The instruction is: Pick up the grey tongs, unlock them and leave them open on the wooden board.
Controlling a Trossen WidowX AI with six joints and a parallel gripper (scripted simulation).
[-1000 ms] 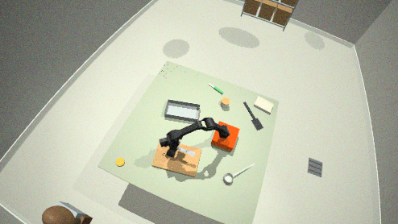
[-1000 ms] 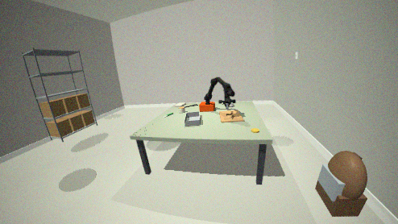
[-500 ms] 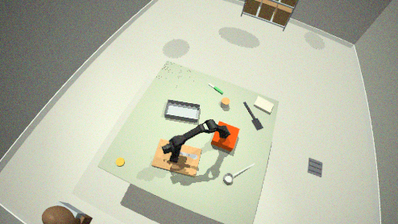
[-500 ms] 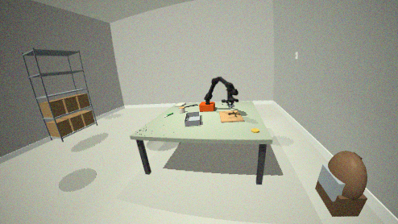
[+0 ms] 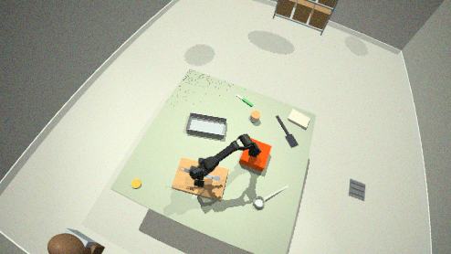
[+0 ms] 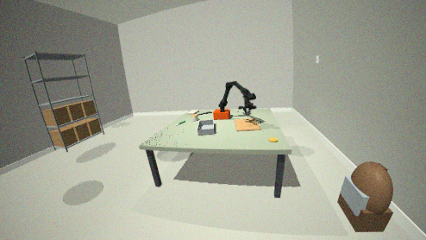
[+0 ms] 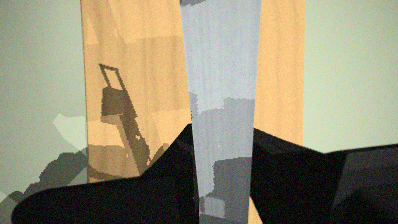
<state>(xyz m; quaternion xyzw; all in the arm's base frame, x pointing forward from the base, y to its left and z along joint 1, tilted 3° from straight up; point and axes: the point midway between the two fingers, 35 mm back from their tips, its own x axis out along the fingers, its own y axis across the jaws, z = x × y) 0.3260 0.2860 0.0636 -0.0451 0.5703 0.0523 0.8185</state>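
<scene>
My gripper tip is 10 cm above the wooden board, 2 cm past it and 1 cm to the left of it. Round my gripper tip: yellow disc (41 cm ahead, 17 cm to the left, 10 cm below); jar (65 cm to the right, 29 cm behind, 7 cm below); roasting tin (44 cm to the right, 8 cm below, 7 cm ahead).
</scene>
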